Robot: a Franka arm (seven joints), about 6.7 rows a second.
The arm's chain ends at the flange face. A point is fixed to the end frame.
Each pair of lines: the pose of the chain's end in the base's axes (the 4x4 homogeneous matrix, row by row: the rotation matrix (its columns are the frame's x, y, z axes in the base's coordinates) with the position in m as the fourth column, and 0 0 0 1 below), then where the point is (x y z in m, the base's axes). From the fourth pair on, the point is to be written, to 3 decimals.
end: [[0.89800, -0.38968, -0.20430, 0.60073], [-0.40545, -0.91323, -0.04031, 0.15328], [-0.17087, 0.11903, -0.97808, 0.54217], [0, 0, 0, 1]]
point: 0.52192 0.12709 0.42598
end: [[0.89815, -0.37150, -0.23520, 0.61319], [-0.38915, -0.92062, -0.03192, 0.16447], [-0.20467, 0.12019, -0.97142, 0.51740], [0, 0, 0, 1]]
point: 0.53107 0.13842 0.40349
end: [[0.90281, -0.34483, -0.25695, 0.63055], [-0.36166, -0.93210, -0.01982, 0.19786], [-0.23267, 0.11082, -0.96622, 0.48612], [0, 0, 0, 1]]
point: 0.54649 0.17181 0.37364
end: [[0.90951, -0.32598, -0.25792, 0.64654], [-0.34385, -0.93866, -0.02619, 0.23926], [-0.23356, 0.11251, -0.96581, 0.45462], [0, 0, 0, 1]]
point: 0.563 0.211 0.342
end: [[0.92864, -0.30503, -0.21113, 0.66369], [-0.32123, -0.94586, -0.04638, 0.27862], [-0.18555, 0.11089, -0.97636, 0.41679], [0, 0, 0, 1]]
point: 0.586 0.247 0.301
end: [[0.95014, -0.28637, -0.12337, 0.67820], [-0.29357, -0.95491, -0.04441, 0.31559], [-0.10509, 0.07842, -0.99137, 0.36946], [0, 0, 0, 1]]
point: 0.612 0.283 0.247
